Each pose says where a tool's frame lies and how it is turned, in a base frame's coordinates. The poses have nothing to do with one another.
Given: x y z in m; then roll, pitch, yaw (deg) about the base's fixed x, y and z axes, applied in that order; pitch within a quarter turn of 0, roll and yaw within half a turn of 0.
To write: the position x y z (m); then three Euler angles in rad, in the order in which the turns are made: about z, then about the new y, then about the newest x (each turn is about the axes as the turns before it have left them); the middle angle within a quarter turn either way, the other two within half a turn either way. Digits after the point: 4 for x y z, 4 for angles.
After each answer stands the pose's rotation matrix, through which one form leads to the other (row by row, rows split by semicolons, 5 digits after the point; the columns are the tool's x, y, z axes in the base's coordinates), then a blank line. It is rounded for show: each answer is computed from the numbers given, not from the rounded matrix.
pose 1, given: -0.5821 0.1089 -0.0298 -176.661 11.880 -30.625
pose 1, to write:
-0.5821 0.1089 -0.0298 -0.5345 0.2073 -3.0833
0.84209 -0.51887 -0.14718; -0.49851 -0.85295 0.15481; -0.20586 -0.05700 -0.97692

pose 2, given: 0.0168 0.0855 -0.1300 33.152 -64.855 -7.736
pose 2, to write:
0.0168 0.0855 -0.1300 -0.1350 -1.1319 0.5786
0.42104 -0.37784 -0.82460; -0.05720 0.89624 -0.43987; 0.90524 0.23237 0.35574

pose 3, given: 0.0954 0.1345 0.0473 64.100 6.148 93.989
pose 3, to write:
0.0954 0.1345 0.0473 1.6404 0.1073 1.1188
-0.06916 -0.44245 0.89412; 0.99184 0.06572 0.10924; -0.10710 0.89438 0.43429

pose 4, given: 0.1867 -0.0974 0.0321 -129.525 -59.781 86.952
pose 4, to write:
0.1867 -0.0974 0.0321 1.5176 -1.0434 -2.2606
0.02676 0.67096 -0.74101; 0.50259 0.63174 0.59017; 0.86411 -0.38822 -0.32031

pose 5, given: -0.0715 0.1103 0.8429 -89.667 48.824 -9.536
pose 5, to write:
-0.0715 0.1103 0.8429 -0.1664 0.8521 -1.5650
0.64928 -0.74131 0.16998; -0.10907 0.13043 0.98544; -0.75269 -0.65836 0.00383

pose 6, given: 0.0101 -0.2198 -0.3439 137.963 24.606 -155.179
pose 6, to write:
0.0101 -0.2198 -0.3439 -2.7084 0.4295 2.4079
-0.82520 -0.56483 -0.00041; -0.38167 0.55706 0.73757; -0.41638 0.60880 -0.67527

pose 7, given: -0.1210 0.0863 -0.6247 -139.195 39.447 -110.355
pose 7, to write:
-0.1210 0.0863 -0.6247 -1.9261 0.6885 -2.4294
-0.26860 -0.56525 0.77997; -0.72399 0.65257 0.22359; -0.63536 -0.50463 -0.58452

